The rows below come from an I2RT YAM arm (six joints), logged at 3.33 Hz.
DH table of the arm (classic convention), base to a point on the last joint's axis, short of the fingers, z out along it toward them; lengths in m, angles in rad. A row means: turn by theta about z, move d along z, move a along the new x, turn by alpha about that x. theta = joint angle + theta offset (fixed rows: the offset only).
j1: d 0.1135, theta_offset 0, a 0.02, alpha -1.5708
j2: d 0, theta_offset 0, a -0.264, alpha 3.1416
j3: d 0, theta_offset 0.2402, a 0.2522, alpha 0
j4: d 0, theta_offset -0.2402, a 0.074, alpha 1.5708
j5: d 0, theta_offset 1.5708, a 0, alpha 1.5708
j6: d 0.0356, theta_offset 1.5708, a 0, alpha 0
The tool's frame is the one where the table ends.
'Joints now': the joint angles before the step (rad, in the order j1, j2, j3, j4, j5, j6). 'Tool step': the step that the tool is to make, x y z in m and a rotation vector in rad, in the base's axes. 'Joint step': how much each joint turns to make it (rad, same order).
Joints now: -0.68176 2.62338 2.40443 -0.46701 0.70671 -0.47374
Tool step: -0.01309 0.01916 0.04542 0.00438 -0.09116 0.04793
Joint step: 0.00848 -0.17678 -0.16061 0.03337 -0.06832 0.03011
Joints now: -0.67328 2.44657 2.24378 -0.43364 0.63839 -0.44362
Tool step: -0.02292 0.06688 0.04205 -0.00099 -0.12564 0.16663
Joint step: 0.06899 -0.33578 -0.42443 0.18533 -0.12235 0.00882
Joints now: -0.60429 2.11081 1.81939 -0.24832 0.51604 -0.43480
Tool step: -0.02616 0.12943 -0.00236 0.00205 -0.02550 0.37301
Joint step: 0.21344 -0.35840 -0.51604 0.21052 -0.14591 -0.07327
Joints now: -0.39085 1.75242 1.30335 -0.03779 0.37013 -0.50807
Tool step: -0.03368 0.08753 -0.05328 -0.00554 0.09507 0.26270
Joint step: 0.19139 -0.15458 -0.36813 0.14757 -0.04569 -0.06806
